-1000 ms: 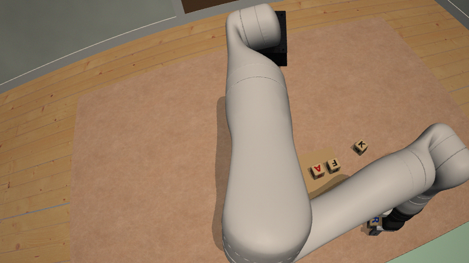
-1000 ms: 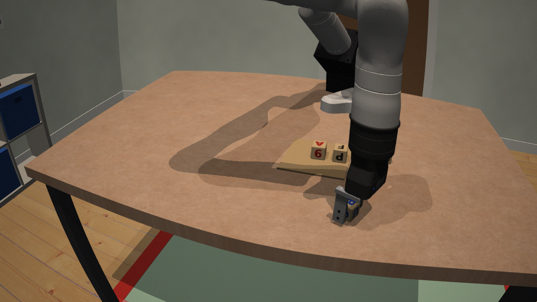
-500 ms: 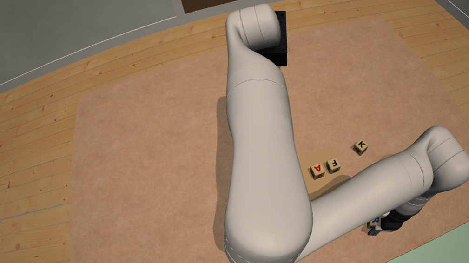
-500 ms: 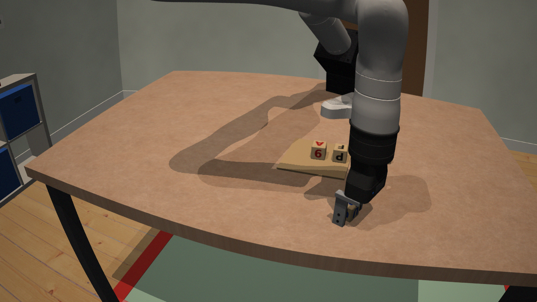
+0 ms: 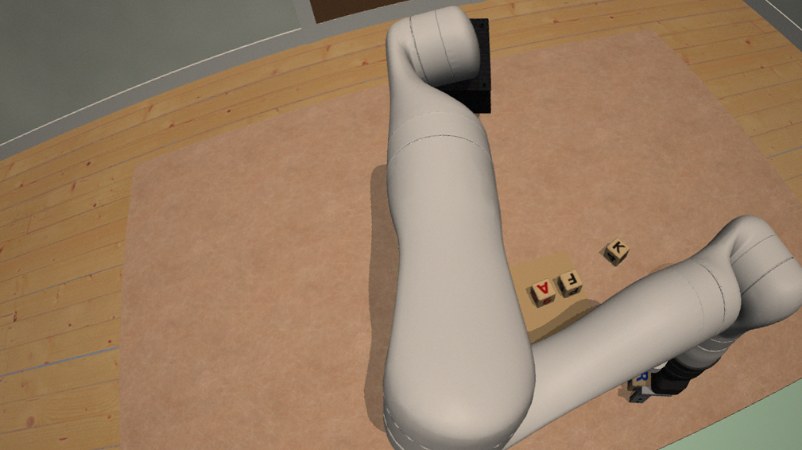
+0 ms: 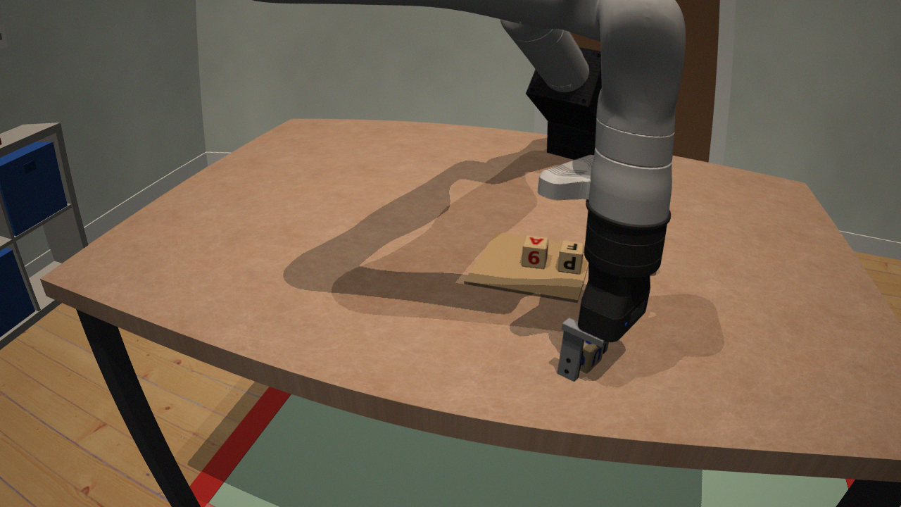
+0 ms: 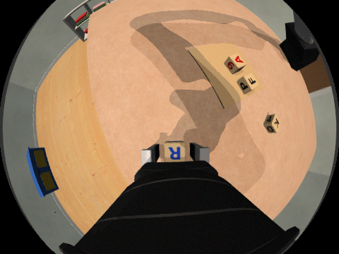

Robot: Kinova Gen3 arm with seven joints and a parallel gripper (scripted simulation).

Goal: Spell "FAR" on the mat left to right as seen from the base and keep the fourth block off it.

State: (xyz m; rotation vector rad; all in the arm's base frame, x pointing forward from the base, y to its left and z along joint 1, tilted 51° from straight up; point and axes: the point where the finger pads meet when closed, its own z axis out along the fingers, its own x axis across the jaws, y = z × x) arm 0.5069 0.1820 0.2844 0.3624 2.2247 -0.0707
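My hand is right at the R block. Also, from my hand: F block 18 cm behind, 4 cm to the right; tan mat 18 cm behind, 9 cm to the right, 2 cm below; K block 21 cm behind, 6 cm to the left.
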